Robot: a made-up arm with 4 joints.
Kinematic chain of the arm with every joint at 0, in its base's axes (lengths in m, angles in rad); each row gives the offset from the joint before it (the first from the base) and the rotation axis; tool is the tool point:
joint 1: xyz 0 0 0.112 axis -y
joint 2: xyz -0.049 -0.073 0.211 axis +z
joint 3: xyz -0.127 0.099 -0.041 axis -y
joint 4: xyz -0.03 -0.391 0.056 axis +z
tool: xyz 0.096 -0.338 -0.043
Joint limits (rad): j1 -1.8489..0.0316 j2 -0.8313..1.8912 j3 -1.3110..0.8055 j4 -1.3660..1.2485
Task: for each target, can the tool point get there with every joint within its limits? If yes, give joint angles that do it. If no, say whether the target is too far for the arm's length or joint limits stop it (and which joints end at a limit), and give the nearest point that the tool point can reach.
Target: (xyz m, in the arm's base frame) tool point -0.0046 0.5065 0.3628
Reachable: no: joint limits stop it (at a limit: joint 1, joint 2, joint 4) | nearest point 0.1762 0.2061 0.3267 | short by 0.352 m
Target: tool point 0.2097 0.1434 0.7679
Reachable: no: joint limits stop it (at a limit: joint 2, joint 4) | nearest point 0.2183 -0.0336 0.7947 | short by 0.179 m
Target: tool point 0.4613 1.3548 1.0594
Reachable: no: too far | nearest point 0.3109 0.1826 0.4390 | short by 1.335 m
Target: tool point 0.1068 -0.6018 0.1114
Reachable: yes | joints -1.0710 0.0247 -0.3997 0.5457
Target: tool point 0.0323 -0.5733 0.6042
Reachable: yes | joints -1.4997 -0.1243 0.4425 -1.0189
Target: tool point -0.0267 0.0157 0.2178
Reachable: no: joint limits stop it (at a limit: joint 1, joint 2, joint 4) | nearest point 0.1843 0.1945 0.1921 | short by 0.278 m
